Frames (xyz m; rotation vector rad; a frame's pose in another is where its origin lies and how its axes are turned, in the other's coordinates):
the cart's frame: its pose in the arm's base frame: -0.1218 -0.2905 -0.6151 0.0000 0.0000 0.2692
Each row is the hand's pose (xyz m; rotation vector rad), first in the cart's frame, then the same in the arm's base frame.
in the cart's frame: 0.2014 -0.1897 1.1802 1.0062 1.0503 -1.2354
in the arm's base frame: 0.1228 -0.4198 0.5651 0.8335 1.1448 -1.0152
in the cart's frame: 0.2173 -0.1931 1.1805 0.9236 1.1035 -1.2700
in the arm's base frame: 0.1390 -0.4189 0.5654 0.7463 1.1843 -1.0487
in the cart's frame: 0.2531 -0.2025 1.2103 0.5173 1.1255 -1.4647
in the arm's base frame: 0.1760 -0.4184 0.5952 0.3502 1.1474 -1.2308
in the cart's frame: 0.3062 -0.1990 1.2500 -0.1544 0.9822 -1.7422
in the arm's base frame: 0.2263 -0.4009 0.6349 -0.2740 0.9164 -1.4957
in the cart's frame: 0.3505 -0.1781 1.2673 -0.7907 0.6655 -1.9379
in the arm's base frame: 0.2634 -0.3690 0.6522 -0.8353 0.5295 -1.6935
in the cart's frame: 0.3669 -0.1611 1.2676 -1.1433 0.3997 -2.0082
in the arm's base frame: 0.2747 -0.3482 0.6525 -1.1328 0.2317 -1.7734
